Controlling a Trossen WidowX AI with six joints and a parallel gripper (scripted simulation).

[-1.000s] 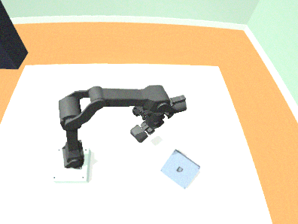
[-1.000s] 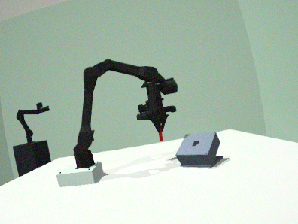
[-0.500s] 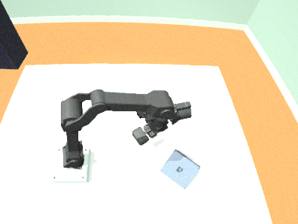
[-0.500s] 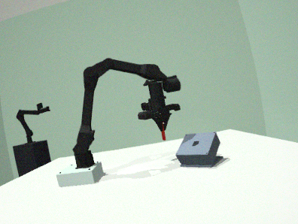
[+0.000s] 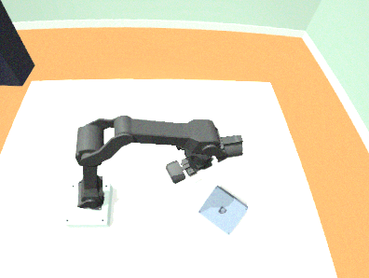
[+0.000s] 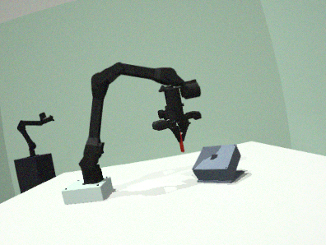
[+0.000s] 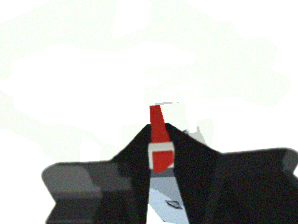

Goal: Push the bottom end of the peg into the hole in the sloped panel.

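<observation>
The sloped panel lies 11 cm ahead of my gripper tip, 11 cm to the right of it and 8 cm below it. Also, from my gripper tip: red peg: 2 cm above.
</observation>
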